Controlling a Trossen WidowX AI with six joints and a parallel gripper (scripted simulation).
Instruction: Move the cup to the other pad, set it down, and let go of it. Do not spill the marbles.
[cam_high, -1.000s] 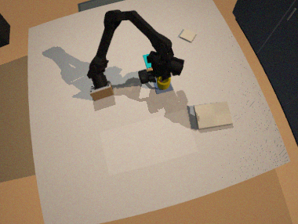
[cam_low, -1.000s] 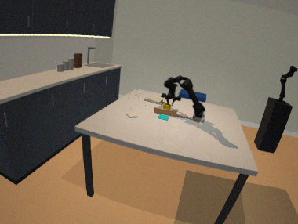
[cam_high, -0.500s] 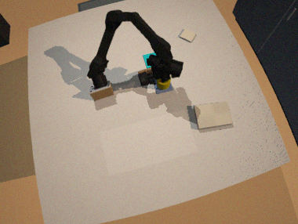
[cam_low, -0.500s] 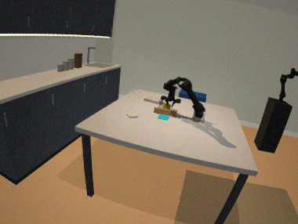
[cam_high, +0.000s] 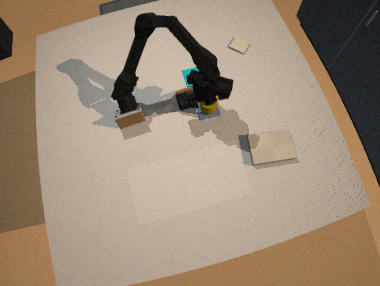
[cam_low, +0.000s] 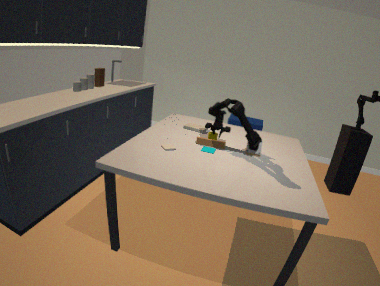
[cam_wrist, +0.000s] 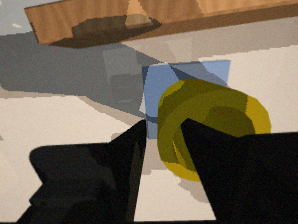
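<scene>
My gripper tip is 2 cm short of the yellow cup. Round my gripper tip: wooden bar (2 cm ahead, 8 cm to the left, 2 cm below); flat beige block (22 cm ahead, 24 cm to the right, 2 cm below); blue pad (3 cm ahead, 5 cm below).
</scene>
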